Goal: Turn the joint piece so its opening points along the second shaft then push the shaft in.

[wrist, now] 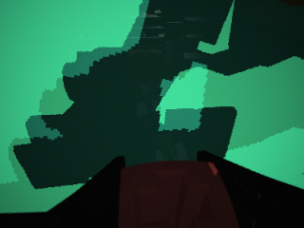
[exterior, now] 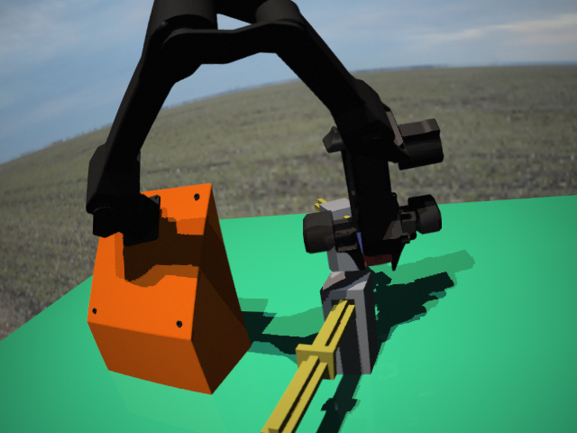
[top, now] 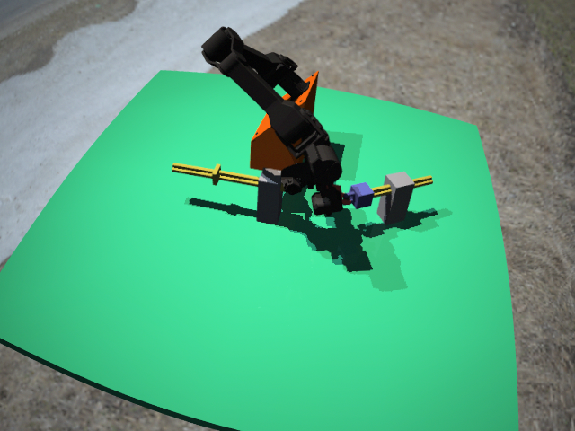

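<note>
The red joint piece lies 10 mm to the left of my gripper tip and 40 mm above it.
</note>
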